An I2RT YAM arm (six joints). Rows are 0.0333 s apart.
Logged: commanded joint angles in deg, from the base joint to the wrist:
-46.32, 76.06, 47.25, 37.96, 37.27, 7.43
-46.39, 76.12, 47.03, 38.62, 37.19, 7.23
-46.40, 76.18, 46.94, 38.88, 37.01, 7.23
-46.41, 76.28, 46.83, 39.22, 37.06, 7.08
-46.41, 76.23, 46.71, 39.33, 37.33, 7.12
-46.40, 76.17, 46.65, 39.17, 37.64, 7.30
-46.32, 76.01, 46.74, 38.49, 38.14, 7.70
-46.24, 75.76, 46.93, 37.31, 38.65, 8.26
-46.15, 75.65, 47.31, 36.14, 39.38, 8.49
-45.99, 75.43, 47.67, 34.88, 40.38, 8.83
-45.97, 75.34, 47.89, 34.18, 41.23, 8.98
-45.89, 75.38, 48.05, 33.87, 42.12, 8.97
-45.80, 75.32, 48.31, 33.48, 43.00, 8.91
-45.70, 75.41, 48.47, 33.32, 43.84, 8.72
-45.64, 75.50, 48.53, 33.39, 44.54, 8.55
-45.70, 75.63, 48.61, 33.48, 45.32, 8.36
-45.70, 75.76, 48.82, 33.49, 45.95, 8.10
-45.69, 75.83, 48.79, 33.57, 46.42, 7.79
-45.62, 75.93, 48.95, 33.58, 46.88, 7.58
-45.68, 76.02, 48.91, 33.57, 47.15, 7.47
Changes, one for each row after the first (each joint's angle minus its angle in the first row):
-0.07, 0.06, -0.22, 0.66, -0.08, -0.20
-0.08, 0.12, -0.31, 0.92, -0.26, -0.20
-0.09, 0.22, -0.42, 1.26, -0.21, -0.35
-0.09, 0.17, -0.54, 1.37, 0.06, -0.31
-0.08, 0.11, -0.60, 1.21, 0.37, -0.13
0.00, -0.05, -0.51, 0.53, 0.87, 0.27
0.08, -0.30, -0.32, -0.65, 1.38, 0.83
0.17, -0.41, 0.06, -1.82, 2.11, 1.06
0.33, -0.63, 0.42, -3.08, 3.11, 1.40
0.35, -0.72, 0.64, -3.78, 3.96, 1.55
0.43, -0.68, 0.80, -4.09, 4.85, 1.54
0.52, -0.74, 1.06, -4.48, 5.73, 1.48
0.62, -0.65, 1.22, -4.64, 6.57, 1.29
0.68, -0.56, 1.28, -4.57, 7.27, 1.12
0.62, -0.43, 1.36, -4.48, 8.05, 0.93
0.62, -0.30, 1.57, -4.47, 8.68, 0.67
0.63, -0.23, 1.54, -4.39, 9.15, 0.36
0.70, -0.13, 1.70, -4.38, 9.61, 0.15
0.64, -0.04, 1.66, -4.39, 9.88, 0.04

